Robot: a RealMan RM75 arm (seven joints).
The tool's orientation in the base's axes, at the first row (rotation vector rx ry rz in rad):
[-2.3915 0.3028 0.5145]
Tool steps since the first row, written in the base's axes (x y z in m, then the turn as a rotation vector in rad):
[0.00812 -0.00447 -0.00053 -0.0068 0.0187 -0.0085]
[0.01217 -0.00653 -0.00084 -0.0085 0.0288 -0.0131]
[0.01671 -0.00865 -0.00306 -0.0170 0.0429 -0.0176]
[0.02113 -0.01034 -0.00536 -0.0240 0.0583 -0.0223]
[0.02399 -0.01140 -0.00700 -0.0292 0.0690 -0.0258]
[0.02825 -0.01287 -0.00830 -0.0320 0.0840 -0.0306]
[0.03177 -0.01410 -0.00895 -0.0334 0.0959 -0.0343]
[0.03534 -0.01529 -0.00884 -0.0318 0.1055 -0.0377]
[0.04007 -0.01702 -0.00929 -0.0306 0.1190 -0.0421]
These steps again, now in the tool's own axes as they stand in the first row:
[0.00787 0.00088 -0.00485 -0.0039 -0.0070 0.0201]
[0.01180 0.00122 -0.00713 -0.0042 -0.0114 0.0304]
[0.01701 0.00250 -0.00824 -0.0110 -0.0166 0.0452]
[0.02211 0.00355 -0.00898 -0.0165 -0.0231 0.0605]
[0.02547 0.00429 -0.00933 -0.0205 -0.0274 0.0715]
[0.02998 0.00467 -0.01059 -0.0221 -0.0351 0.0854]
[0.03352 0.00475 -0.01193 -0.0227 -0.0415 0.0962]
[0.03676 0.00436 -0.01380 -0.0206 -0.0473 0.1044]
[0.04134 0.00430 -0.01595 -0.0187 -0.0554 0.1160]

